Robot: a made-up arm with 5 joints.
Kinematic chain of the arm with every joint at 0, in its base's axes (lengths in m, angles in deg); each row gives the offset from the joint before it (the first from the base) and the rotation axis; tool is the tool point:
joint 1: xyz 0 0 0.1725 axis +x
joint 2: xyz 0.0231 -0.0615 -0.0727 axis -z
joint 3: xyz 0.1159 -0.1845 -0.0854 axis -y
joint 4: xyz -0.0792 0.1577 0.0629 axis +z
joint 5: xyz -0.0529 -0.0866 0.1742 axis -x
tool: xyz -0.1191 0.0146 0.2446
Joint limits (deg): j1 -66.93..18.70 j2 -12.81..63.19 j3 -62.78..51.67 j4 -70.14..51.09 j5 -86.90..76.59
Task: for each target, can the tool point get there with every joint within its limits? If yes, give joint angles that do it. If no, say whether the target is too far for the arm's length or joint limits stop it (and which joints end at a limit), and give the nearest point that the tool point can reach.
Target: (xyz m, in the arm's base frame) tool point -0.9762 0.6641 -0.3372
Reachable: no: too far | nearest point -0.3516 0.2206 -0.0547 | short by 0.816 m
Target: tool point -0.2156 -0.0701 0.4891
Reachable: yes | joints -25.67 17.12 16.32 30.58 -7.25
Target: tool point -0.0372 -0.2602 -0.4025
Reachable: no: joint limits stop it (at a limit: joint 2, joint 3, joint 4, joint 5) | nearest point -0.1233 -0.1830 -0.2318 | short by 0.206 m
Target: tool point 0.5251 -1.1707 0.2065
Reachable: no: too far | nearest point 0.2651 -0.5963 0.1898 | short by 0.631 m
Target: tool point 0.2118 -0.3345 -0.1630
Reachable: no: joint limits stop it (at a limit: joint 1, joint 3, joint 4, joint 5) | nearest point 0.2682 -0.4731 -0.0920 | short by 0.166 m
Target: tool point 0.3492 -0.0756 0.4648
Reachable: yes | joints -1.63 18.72 -50.93 -20.33 31.56
